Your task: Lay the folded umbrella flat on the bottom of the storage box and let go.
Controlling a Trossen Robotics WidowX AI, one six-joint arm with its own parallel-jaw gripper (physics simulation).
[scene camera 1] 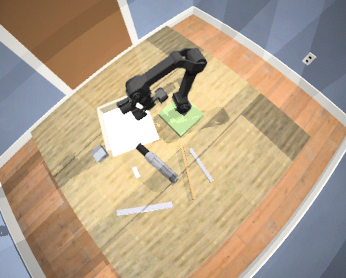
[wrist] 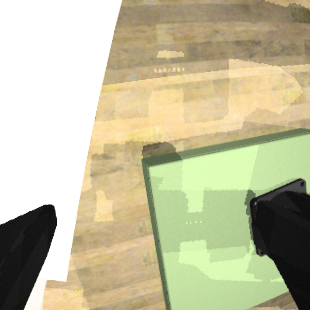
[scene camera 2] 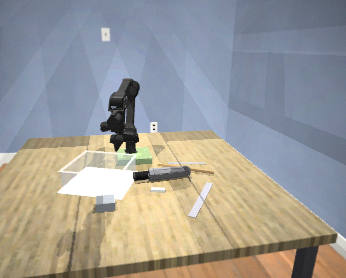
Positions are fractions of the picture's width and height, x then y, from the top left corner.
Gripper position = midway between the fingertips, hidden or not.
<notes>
The gripper (wrist: 0.51, 0.69) is open, with nothing in its grasp. Also in view: a storage box (scene camera 2: 0.28, 0.62).
The storage box is seen too in scene camera 1 (scene camera 1: 0.35, 0.48) and in the wrist view (wrist: 0.16, 0.16).
</notes>
